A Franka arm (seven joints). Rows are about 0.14 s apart.
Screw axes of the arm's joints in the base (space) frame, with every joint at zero. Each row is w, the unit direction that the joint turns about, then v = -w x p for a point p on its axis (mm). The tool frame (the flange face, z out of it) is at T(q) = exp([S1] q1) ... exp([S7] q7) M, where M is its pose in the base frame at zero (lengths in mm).
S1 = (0, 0, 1, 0, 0, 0)
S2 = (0, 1, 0, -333, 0, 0)
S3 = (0, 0, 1, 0, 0, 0)
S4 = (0, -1, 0, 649, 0, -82.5)
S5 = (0, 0, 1, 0, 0, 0)
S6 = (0, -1, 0, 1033, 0, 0)
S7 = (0, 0, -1, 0, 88, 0)
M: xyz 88 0 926 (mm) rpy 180 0 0 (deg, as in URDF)
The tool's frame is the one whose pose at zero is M.
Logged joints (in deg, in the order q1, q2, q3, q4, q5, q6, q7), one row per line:
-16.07 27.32 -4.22 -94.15 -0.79 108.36 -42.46
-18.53 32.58 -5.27 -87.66 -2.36 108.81 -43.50
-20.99 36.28 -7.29 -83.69 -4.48 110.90 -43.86
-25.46 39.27 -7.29 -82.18 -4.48 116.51 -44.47
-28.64 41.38 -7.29 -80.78 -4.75 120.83 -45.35
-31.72 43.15 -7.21 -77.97 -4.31 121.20 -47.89
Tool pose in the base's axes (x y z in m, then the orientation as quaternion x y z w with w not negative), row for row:
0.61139 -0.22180 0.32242 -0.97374 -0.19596 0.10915 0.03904
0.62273 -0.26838 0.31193 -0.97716 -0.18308 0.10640 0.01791
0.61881 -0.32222 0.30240 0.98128 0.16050 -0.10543 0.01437
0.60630 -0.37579 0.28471 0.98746 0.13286 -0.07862 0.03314
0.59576 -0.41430 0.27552 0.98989 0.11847 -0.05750 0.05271
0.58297 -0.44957 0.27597 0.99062 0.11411 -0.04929 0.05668
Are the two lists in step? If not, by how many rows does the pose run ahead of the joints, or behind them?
They are in step.
